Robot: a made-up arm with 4 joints.
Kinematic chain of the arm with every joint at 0, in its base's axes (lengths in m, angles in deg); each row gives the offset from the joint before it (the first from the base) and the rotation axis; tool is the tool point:
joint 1: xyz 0 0 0.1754 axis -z
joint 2: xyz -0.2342 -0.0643 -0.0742 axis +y
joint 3: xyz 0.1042 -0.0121 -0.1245 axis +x
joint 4: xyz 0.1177 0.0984 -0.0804 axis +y
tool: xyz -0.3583 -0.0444 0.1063
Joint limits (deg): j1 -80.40..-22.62 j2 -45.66..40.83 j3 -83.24..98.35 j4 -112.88..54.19
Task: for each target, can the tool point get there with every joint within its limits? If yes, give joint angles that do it. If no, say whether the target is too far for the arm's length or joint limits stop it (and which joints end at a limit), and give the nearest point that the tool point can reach.
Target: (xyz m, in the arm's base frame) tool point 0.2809 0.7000 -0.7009
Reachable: no: too far | nearest point 0.1546 0.2330 -0.3033 | short by 0.626 m
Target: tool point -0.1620 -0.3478 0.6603
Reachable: no: joint limits stop it (at a limit: joint 4) | nearest point -0.1235 -0.2652 0.2778 | short by 0.393 m
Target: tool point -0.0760 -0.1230 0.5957
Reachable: no: joint limits stop it (at a limit: joint 4) | nearest point -0.1094 -0.1770 0.2795 | short by 0.323 m
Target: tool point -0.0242 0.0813 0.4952
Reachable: no: joint limits stop it (at a limit: joint 1, joint 4) | nearest point -0.1363 -0.0480 0.2469 | short by 0.302 m
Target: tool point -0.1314 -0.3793 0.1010
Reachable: yes | joints -64.24 28.74 61.53 -4.84
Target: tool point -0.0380 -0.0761 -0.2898
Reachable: yes | joints -75.32 -32.55 7.83 -51.83
